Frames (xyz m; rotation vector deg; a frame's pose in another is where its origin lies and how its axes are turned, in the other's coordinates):
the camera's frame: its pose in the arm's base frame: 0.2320 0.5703 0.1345 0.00 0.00 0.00
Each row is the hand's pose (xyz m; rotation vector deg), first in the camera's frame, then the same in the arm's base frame.
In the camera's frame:
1: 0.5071 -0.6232 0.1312 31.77 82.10 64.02
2: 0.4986 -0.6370 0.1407 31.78 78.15 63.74
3: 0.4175 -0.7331 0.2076 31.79 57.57 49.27
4: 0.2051 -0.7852 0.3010 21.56 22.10 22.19
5: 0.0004 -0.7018 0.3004 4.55 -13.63 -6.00
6: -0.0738 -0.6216 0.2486 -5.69 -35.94 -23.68
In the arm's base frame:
1: 0.7391 -0.0529 0.2657 31.77 82.10 64.02
2: 0.7306 -0.0667 0.2752 31.78 78.15 63.74
3: 0.6495 -0.1628 0.3421 31.79 57.57 49.27
4: 0.4371 -0.2149 0.4355 21.56 22.10 22.19
5: 0.2324 -0.1315 0.4349 4.55 -13.63 -6.00
6: 0.1582 -0.0513 0.3831 -5.69 -35.94 -23.68

